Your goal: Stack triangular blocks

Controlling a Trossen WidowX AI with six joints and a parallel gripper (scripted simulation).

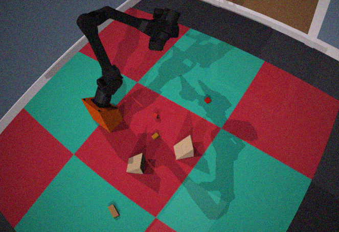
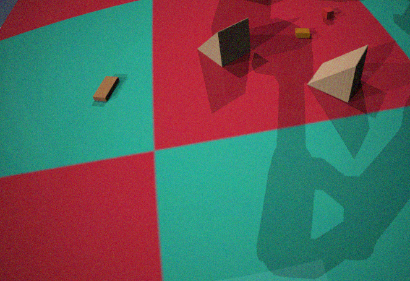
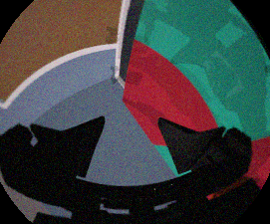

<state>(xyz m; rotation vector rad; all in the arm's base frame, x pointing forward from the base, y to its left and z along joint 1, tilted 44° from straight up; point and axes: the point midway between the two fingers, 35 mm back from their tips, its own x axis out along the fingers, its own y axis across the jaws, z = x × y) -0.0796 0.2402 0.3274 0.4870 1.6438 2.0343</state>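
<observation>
My gripper tip is now 33 cm short of the yellowish piece, 34 cm to the left of it and 15 cm above it. Also, from my gripper tip: flat tan piece: 43 cm ahead, 66 cm to the right, 15 cm below.
</observation>
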